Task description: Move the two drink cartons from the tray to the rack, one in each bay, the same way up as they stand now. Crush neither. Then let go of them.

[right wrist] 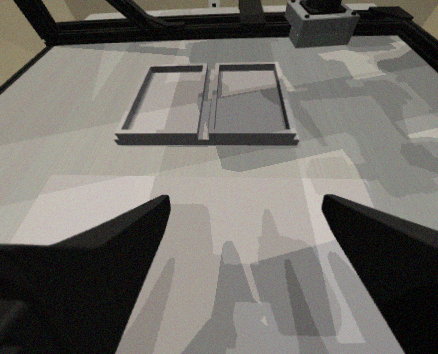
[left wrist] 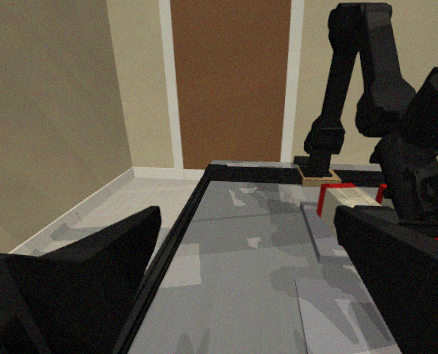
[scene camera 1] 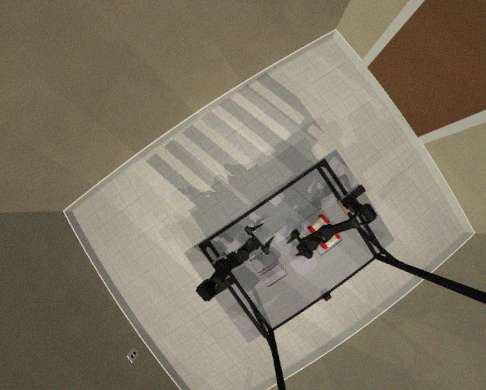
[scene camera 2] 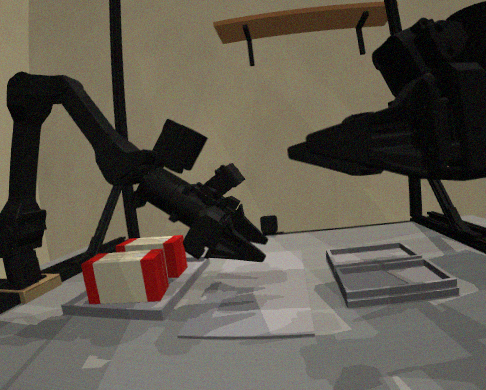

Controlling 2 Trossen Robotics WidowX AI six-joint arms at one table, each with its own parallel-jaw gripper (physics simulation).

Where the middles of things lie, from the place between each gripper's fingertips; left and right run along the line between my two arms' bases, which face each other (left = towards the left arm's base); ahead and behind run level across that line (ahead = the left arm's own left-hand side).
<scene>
I see my left gripper 220 mm past the grey mat (scene camera 2: 247, 300), 110 mm to the left of it and 200 mm above it. Round my left hand: grey tray (scene camera 2: 79, 305) (190 mm behind, 310 mm to the right, 190 mm below).
My right hand is 230 mm to the left of the grey tray and 60 mm above it. The rest, counted from my right hand: grey mat (40 mm behind, 30 mm to the right, 70 mm below).
</scene>
